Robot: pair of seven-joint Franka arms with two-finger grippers.
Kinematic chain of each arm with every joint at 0, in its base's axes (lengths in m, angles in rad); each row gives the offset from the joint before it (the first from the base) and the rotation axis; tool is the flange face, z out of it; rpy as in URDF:
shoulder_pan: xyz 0 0 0.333 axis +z
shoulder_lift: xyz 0 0 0 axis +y
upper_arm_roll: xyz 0 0 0.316 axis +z
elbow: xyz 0.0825 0 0 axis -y
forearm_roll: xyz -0.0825 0 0.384 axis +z
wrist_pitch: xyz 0 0 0 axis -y
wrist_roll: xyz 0.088 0 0 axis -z
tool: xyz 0 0 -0.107 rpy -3.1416 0 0
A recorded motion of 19 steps. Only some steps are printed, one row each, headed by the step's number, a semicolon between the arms.
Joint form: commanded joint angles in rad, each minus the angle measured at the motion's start. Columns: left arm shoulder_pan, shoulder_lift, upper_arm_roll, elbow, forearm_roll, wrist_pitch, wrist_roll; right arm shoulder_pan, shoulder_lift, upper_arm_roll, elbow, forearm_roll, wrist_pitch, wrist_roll.
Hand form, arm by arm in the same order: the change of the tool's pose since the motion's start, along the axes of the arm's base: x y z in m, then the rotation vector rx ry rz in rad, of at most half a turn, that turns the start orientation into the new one. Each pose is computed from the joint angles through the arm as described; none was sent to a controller.
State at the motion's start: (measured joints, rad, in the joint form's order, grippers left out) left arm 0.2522 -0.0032 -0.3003 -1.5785 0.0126 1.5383 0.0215; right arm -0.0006 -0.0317 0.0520 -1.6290 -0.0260 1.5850 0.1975
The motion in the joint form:
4: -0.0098 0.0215 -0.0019 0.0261 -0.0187 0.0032 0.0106; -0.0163 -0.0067 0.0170 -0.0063 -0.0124 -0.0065 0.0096
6: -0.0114 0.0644 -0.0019 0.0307 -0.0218 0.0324 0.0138; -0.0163 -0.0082 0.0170 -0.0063 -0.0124 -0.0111 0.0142
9: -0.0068 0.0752 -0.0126 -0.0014 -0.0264 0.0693 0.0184; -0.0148 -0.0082 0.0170 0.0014 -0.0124 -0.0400 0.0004
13: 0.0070 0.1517 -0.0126 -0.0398 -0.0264 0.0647 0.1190; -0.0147 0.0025 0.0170 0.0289 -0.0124 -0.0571 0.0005
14: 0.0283 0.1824 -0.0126 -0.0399 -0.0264 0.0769 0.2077; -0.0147 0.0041 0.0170 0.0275 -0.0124 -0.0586 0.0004
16: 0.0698 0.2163 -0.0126 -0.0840 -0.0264 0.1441 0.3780; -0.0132 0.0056 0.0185 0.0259 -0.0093 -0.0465 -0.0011
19: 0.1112 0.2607 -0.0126 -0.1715 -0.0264 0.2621 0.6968; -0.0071 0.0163 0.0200 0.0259 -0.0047 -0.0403 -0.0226
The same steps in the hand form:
4: 0.0066 -0.0070 0.0011 -0.0259 -0.0074 -0.0222; -0.0028 -0.0008 0.0001 -0.0138 0.0051 -0.0088
6: 0.0215 -0.0055 -0.0174 -0.0415 0.0006 -0.0262; -0.0037 -0.0009 0.0005 -0.0142 0.0080 -0.0136
9: 0.0264 -0.0090 -0.0352 -0.0499 0.0063 -0.0359; -0.0066 -0.0003 0.0017 -0.0151 0.0297 0.0007
13: 0.0394 0.0028 -0.0962 -0.0783 0.1207 -0.1210; -0.0046 -0.0004 0.0074 -0.0144 0.0300 0.0001
14: 0.0466 0.0170 -0.1128 -0.0985 0.1344 -0.1871; -0.0043 -0.0004 0.0058 -0.0145 0.0345 0.0001
16: 0.0535 0.0425 -0.1480 -0.1301 0.1340 -0.3131; -0.0027 0.0017 0.0052 -0.0109 0.0257 0.0051
19: 0.0556 0.0670 -0.2055 -0.1811 0.1228 -0.5854; 0.0008 0.0063 -0.0001 -0.0054 0.0311 0.0344

